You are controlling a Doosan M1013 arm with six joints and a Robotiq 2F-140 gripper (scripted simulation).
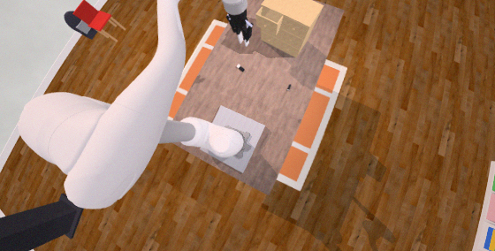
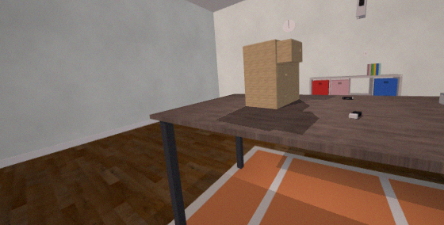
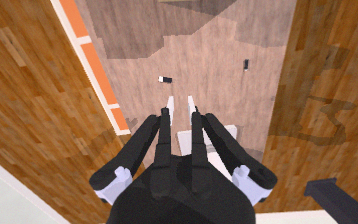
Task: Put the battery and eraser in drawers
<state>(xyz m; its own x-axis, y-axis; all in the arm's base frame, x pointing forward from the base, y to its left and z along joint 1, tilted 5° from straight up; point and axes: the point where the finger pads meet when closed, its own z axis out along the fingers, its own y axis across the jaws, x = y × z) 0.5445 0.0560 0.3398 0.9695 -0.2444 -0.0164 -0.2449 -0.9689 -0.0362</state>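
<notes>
Right now the eraser is 20 mm ahead of my hand, 80 mm to the left of it and 390 mm below it. Also, from my hand: blue nine-volt battery: 370 mm ahead, 120 mm to the right, 270 mm below.
</notes>
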